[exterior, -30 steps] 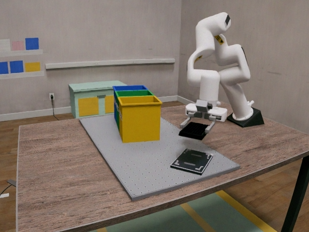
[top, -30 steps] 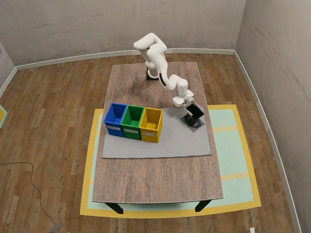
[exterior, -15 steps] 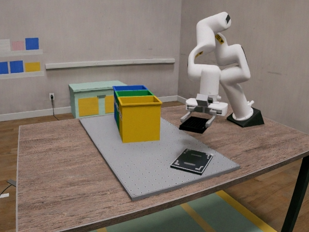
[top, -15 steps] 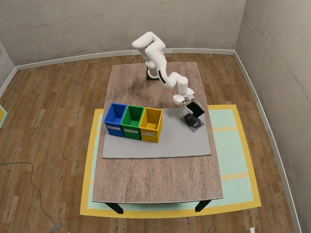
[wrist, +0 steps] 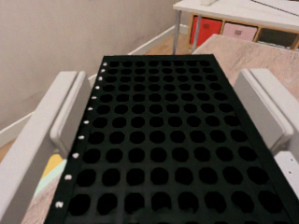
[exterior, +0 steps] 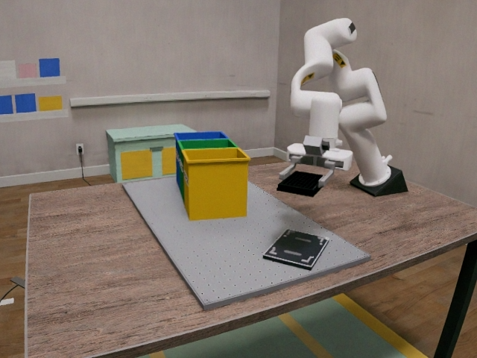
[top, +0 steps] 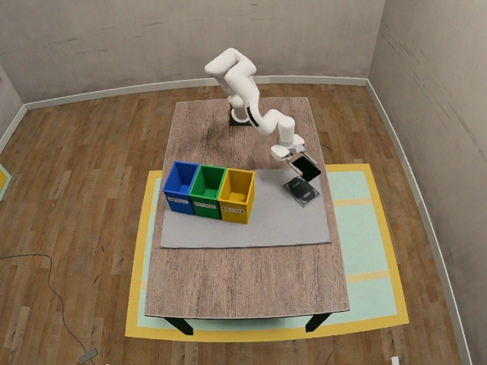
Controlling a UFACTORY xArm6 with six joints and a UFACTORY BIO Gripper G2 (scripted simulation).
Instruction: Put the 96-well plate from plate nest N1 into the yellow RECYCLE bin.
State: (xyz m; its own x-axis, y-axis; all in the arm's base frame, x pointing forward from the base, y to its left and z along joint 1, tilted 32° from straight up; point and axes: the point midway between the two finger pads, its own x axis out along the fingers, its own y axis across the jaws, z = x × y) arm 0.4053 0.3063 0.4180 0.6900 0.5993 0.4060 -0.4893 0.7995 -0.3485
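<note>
The yellow recycle bin is 32 cm to the right of my hand, 10 cm below it and 8 cm ahead of it. The rest, counted from my hand: black 96-well plate (1 cm below); then plate nest N1 (18 cm below); then green bin (45 cm to the right, 10 cm below, 5 cm ahead).
</note>
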